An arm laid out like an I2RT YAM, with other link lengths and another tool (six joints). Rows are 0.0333 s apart.
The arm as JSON. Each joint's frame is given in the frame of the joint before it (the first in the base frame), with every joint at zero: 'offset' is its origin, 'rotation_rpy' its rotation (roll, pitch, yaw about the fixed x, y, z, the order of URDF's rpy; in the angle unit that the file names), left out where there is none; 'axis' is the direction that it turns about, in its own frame. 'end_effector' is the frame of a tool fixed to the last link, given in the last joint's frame.
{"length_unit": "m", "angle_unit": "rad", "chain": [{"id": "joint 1", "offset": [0.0, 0.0, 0.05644], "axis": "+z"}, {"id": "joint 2", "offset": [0.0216, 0.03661, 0.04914], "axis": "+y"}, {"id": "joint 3", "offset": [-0.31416, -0.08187, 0.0], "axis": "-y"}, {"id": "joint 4", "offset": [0.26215, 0.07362, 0.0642], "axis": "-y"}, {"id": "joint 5", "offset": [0.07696, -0.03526, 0.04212], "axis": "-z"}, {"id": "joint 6", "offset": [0.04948, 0.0, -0.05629], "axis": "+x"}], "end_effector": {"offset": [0.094, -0.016, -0.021], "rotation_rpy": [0.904, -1.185, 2.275]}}
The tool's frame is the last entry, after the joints.
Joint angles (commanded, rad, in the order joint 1, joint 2, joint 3, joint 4, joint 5, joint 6), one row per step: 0.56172, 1.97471, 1.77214, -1.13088, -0.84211, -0.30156; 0.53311, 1.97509, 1.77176, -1.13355, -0.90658, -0.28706; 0.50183, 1.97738, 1.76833, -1.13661, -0.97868, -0.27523; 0.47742, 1.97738, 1.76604, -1.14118, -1.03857, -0.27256; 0.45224, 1.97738, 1.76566, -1.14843, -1.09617, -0.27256; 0.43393, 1.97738, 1.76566, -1.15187, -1.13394, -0.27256; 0.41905, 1.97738, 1.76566, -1.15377, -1.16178, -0.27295; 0.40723, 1.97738, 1.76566, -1.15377, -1.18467, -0.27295; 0.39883, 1.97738, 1.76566, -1.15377, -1.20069, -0.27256; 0.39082, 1.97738, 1.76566, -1.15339, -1.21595, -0.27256; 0.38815, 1.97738, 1.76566, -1.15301, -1.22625, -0.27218; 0.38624, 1.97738, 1.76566, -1.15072, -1.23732, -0.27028; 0.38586, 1.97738, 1.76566, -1.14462, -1.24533, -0.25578; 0.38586, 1.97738, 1.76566, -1.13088, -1.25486, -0.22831; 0.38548, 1.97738, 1.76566, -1.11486, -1.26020, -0.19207; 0.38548, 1.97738, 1.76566, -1.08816, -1.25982, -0.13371
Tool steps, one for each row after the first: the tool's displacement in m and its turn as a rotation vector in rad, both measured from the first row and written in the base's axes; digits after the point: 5 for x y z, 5 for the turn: 0.00289, -0.00427, 0.00583, 0.04781, 0.04619, -0.02260; 0.00597, -0.00933, 0.01127, 0.10104, 0.09773, -0.04423; 0.00802, -0.01354, 0.01705, 0.14841, 0.13382, -0.05633; 0.01055, -0.01849, 0.02341, 0.19525, 0.16624, -0.06849; 0.01303, -0.02238, 0.02781, 0.22735, 0.18529, -0.07816; 0.01537, -0.02576, 0.03113, 0.25181, 0.19790, -0.08637; 0.01740, -0.02838, 0.03391, 0.27263, 0.20692, -0.09262; 0.01884, -0.03030, 0.03589, 0.28717, 0.21339, -0.09728; 0.02029, -0.03215, 0.03778, 0.30134, 0.21880, -0.10146; 0.02053, -0.03248, 0.03907, 0.31056, 0.22301, -0.10172; 0.02076, -0.03242, 0.04048, 0.32071, 0.22720, -0.10142; 0.02094, -0.03187, 0.04165, 0.32590, 0.23726, -0.10576; 0.02165, -0.03076, 0.04316, 0.33164, 0.25206, -0.11395; 0.02276, -0.02991, 0.04428, 0.33220, 0.27028, -0.12713; 0.02494, -0.02870, 0.04504, 0.32605, 0.29496, -0.14993
